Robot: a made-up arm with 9 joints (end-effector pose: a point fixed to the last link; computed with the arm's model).
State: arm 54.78 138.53 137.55 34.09 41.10 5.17 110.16 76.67 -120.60
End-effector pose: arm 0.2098 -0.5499 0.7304 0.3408 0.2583 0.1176 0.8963
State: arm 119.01 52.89 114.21 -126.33 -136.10 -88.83 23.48 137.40 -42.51
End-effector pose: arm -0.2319 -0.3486 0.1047 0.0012 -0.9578 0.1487 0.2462
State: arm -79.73 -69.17 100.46 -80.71 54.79 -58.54 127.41 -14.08 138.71
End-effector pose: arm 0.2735 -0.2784 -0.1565 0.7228 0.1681 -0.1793 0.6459
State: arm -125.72 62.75 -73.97 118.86 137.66 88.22 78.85 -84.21 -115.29
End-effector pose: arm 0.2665 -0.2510 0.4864 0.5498 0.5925 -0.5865 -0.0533
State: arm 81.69 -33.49 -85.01 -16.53 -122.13 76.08 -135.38 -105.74 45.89
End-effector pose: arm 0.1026 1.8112 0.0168 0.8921 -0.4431 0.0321 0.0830
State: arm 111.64 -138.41 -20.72 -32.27 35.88 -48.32 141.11 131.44 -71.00
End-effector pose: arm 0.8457 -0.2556 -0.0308 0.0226 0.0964 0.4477 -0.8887
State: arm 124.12 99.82 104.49 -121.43 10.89 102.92 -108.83 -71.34 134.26
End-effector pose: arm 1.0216 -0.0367 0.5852 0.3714 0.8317 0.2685 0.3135
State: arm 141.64 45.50 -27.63 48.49 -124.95 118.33 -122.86 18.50 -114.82
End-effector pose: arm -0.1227 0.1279 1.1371 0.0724 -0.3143 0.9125 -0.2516
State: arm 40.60 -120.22 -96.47 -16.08 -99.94 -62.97 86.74 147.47 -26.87
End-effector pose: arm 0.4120 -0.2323 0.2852 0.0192 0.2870 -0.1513 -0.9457
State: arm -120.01 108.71 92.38 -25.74 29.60 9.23 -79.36 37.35 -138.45
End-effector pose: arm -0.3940 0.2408 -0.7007 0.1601 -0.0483 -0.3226 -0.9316
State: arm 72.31 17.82 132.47 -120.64 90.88 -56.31 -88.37 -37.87 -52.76
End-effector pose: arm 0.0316 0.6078 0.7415 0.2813 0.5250 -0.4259 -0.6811
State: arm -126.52 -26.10 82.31 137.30 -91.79 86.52 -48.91 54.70 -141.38
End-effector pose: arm 0.0422 0.0329 0.3550 0.2060 0.3329 0.2751 0.8781
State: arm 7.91 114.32 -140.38 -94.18 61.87 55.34 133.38 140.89 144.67
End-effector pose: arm -0.3580 0.2678 -0.6312 0.6027 -0.3612 0.6143 -0.3590
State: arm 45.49 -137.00 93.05 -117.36 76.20 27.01 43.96 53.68 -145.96
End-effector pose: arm 0.6811 0.7023 -0.0977 0.4292 -0.2442 0.5827 0.6454
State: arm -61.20 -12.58 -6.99 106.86 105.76 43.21 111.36 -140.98 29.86
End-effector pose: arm -0.0787 0.1213 0.3165 0.4431 -0.3117 0.6503 0.5325
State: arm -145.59 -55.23 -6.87 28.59 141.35 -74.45 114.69 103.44 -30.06
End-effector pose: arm 0.6963 -0.6649 0.9777 0.5132 0.0384 0.2179 -0.8292
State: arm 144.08 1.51 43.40 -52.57 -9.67 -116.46 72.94 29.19 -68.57
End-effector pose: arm -0.3377 0.1380 0.9170 0.3868 0.1384 -0.0783 0.9083
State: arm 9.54 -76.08 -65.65 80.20 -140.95 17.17 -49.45 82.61 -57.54
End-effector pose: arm 0.1780 0.7591 -0.5848 0.1063 -0.9592 -0.2226 0.1381
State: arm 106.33 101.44 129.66 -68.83 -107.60 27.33 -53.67 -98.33 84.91
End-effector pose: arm -0.4775 0.8609 0.2630 0.5243 -0.2180 0.7245 0.3908
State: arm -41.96 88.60 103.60 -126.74 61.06 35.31 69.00 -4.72 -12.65
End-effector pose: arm -0.2116 0.4888 0.1691 0.0197 -0.8721 -0.2057 0.4435
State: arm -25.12 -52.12 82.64 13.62 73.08 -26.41 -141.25 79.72 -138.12
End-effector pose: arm 0.3622 -0.7539 -0.8378 0.6902 -0.1258 -0.0802 0.7081
